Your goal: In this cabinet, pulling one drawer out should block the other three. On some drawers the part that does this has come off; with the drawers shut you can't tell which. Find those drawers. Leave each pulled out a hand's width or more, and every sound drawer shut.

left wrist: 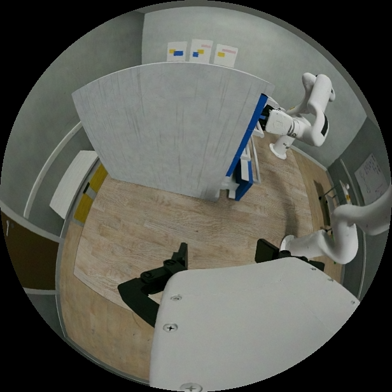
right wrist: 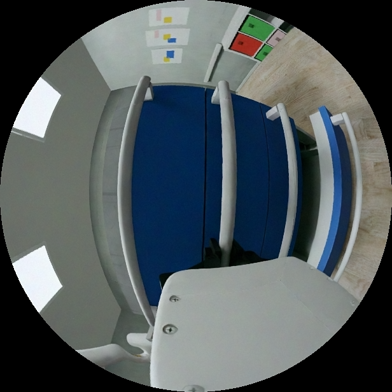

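Observation:
The cabinet [left wrist: 170, 125] stands with its grey side towards the left wrist camera. In the right wrist view, its blue top drawer [right wrist: 167, 175], second drawer [right wrist: 250, 175] and third drawer [right wrist: 277, 175] lie flush. The bottom drawer [left wrist: 244, 182] [right wrist: 344, 190] stands pulled out, with its pale inner edge and a dark gap behind its front. My right gripper [left wrist: 247, 113] [right wrist: 219, 248] is shut on the second drawer's handle [right wrist: 228, 165]; its fingers are partly hidden by the gripper body. My left gripper [left wrist: 223, 252] is open and empty, apart from the cabinet. The drawers' insides are mostly hidden.
The right arm [left wrist: 315, 117] reaches to the cabinet front. A white arm [left wrist: 325, 245] stands at the right of the left wrist view. A white unit with yellow panels [left wrist: 75, 177] is at the left wall. A shelf with green and red boxes [right wrist: 246, 44] stands beyond the cabinet.

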